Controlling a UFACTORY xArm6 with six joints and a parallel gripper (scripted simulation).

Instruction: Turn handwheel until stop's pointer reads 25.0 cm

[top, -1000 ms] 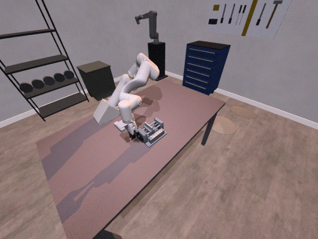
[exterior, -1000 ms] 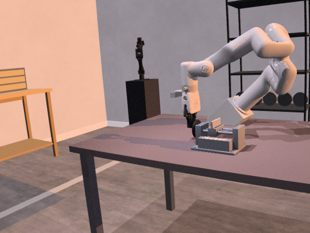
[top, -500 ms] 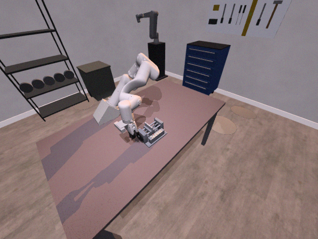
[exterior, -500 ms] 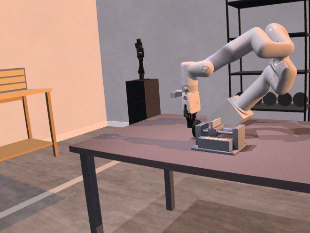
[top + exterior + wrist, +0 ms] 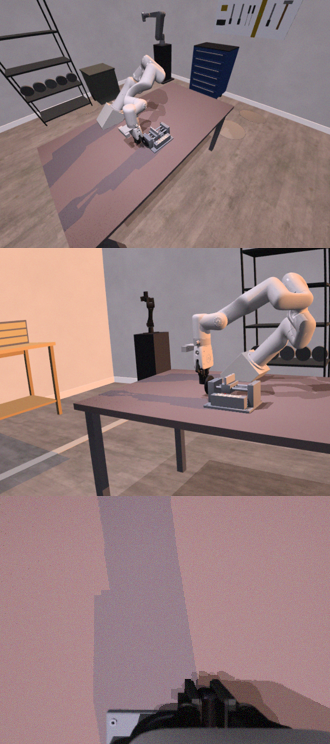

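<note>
The black handwheel is 1 cm ahead of my hand, 2 cm to the left of it and 1 cm below it. Also, from my hand: sliding stop block: 3 cm ahead, 14 cm to the left.
</note>
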